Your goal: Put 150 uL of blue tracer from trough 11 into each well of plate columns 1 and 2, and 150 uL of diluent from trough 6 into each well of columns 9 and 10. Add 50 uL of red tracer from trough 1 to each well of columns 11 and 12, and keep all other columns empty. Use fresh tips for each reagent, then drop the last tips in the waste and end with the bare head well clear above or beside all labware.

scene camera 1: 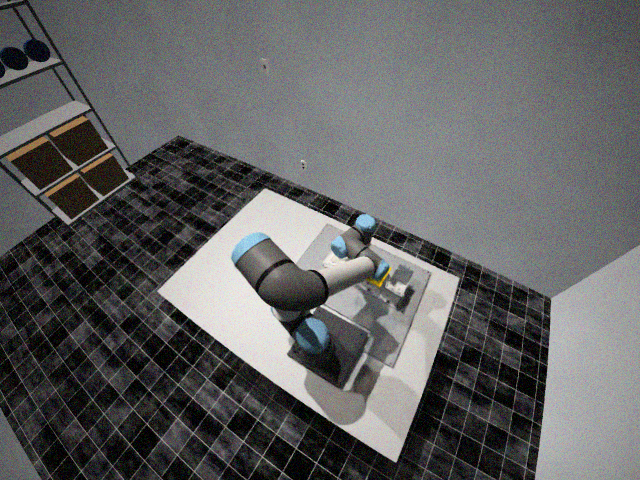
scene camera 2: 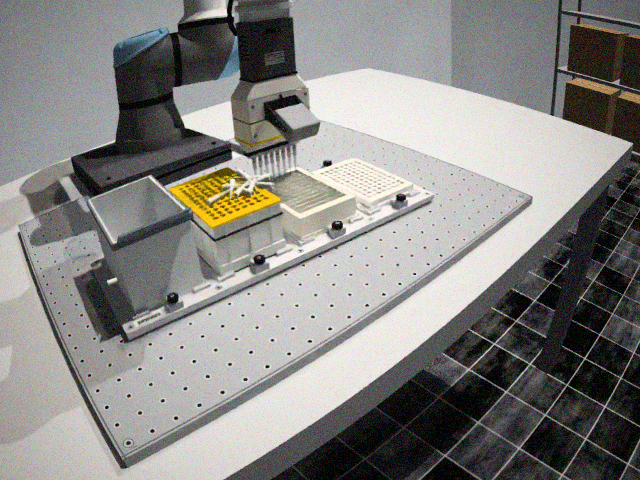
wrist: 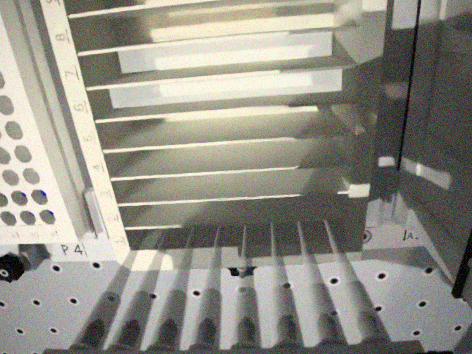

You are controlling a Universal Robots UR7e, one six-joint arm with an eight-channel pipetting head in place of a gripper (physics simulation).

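My pipetting head (scene camera 2: 273, 173) (wrist: 244, 225) carries a row of tips. Their ends are at trough 1, the end trough of the white reservoir (scene camera 2: 320, 221) (wrist: 85, 120); how deep they reach is hidden. No red liquid shows in the shaded trough. The white plate (scene camera 2: 385, 198) (wrist: 42, 170) is beside the reservoir; blue shows in wells of the two lines nearest its labelled edge in the wrist view. The yellow tip rack (scene camera 2: 245, 212) (scene camera 1: 382, 279) stands on the reservoir's other side, with loose white tips (scene camera 2: 240, 187) heaped on top. The grey waste bin (scene camera 2: 149, 258) is beyond the rack.
Black knobs (scene camera 2: 337, 225) line the front of the white rail (scene camera 2: 188, 304) that holds the labware. The rail sits on a perforated board (scene camera 2: 310, 320). The robot's dark base plate (scene camera 2: 149, 161) stands behind the labware. A shelf with boxes is at the far right of scene camera 2.
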